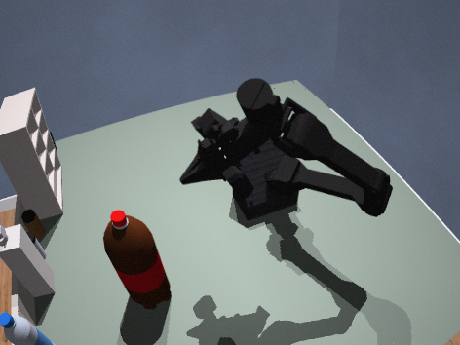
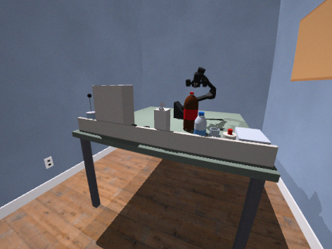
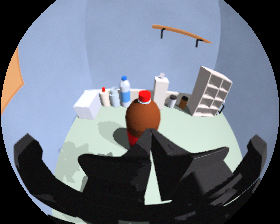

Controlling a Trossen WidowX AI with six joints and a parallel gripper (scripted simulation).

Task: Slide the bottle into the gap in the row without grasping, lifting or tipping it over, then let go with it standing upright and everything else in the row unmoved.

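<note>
Right now my hand is 17 cm short of the brown cola bottle, 1 cm to the left of it and 20 cm above it. Round my hand: grey jar: 49 cm ahead, 16 cm to the left, 29 cm below; then low white rail: 51 cm ahead, 21 cm to the right, 30 cm below; then blue-capped bottle: 49 cm ahead, 8 cm to the left, 25 cm below.
</note>
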